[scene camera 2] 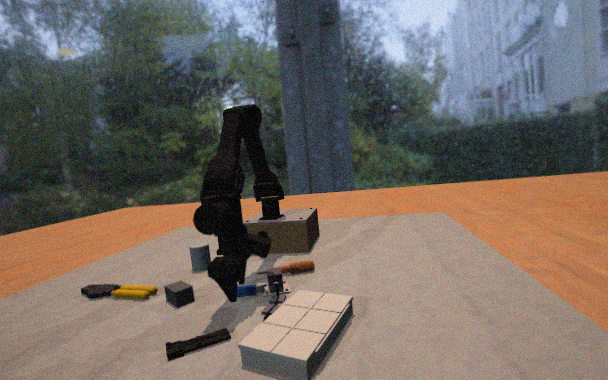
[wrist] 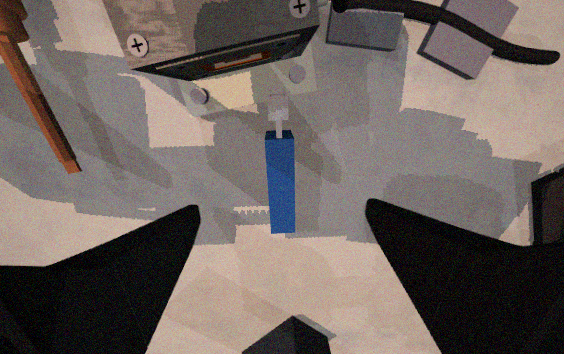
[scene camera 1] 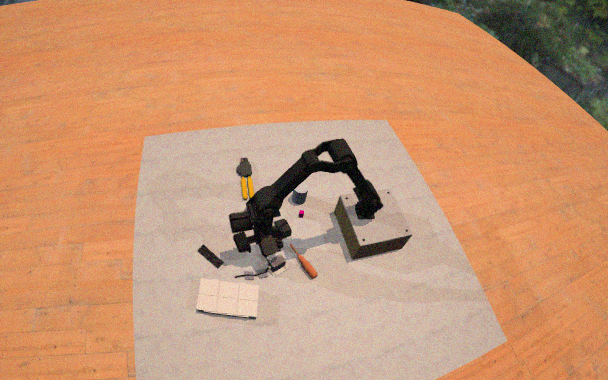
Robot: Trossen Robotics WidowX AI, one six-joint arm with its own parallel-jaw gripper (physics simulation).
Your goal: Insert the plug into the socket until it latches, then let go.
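Where they show: gripper, fingertip midpoint: (scene camera 2: 238, 292) (wrist: 283, 209); arm's base, link origin: (scene camera 2: 271, 217) (scene camera 1: 364, 211).
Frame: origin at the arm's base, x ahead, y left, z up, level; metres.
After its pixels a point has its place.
The plug, a blue stick with a pale metal tip (scene camera 2: 247, 290) {y 0.114, x 0.359, z -0.090 m} (wrist: 281, 185) {y 0.108, x 0.355, z -0.083 m}, lies low at the mat, its tip towards the socket; the arm hides it in scene camera 1. The socket is a grey screwed box (scene camera 1: 277, 263) {y 0.170, x 0.314, z -0.060 m} (scene camera 2: 275, 281) {y 0.173, x 0.336, z -0.075 m} (wrist: 240, 30) {y 0.153, x 0.326, z -0.060 m}. In the wrist view its dark slot faces the plug, and the tip shows apart from it, a little right of the slot's middle. My gripper (scene camera 2: 234, 292) {y 0.091, x 0.363, z -0.095 m} (wrist: 283, 209) {y 0.091, x 0.363, z -0.095 m} is open and empty, low over the plug, one finger on each side of the blue body's rear end. In scene camera 1 its fingertips are hidden.
An orange screwdriver (scene camera 1: 306, 265) {y 0.169, x 0.216, z -0.078 m} (scene camera 2: 298, 267) {y 0.178, x 0.219, z -0.086 m} (wrist: 40, 105) {y 0.105, x 0.251, z -0.089 m} lies beside the socket. A black cable (wrist: 465, 25) {y 0.198, x 0.404, z -0.098 m} runs from its side. A dark cube (scene camera 2: 179, 294) {y -0.009, x 0.434, z -0.077 m} (wrist: 290, 340) {y 0.000, x 0.403, z -0.088 m}, black bar (scene camera 1: 210, 255) {y 0.129, x 0.542, z -0.097 m} (scene camera 2: 198, 343) {y 0.142, x 0.553, z -0.092 m}, tiled box (scene camera 1: 228, 298) {y 0.295, x 0.474, z -0.070 m} (scene camera 2: 300, 325) {y 0.298, x 0.499, z -0.071 m}, pliers (scene camera 1: 246, 180) {y -0.206, x 0.427, z -0.085 m} and grey cylinder (scene camera 1: 300, 196) {y -0.107, x 0.217, z -0.054 m} stand around.
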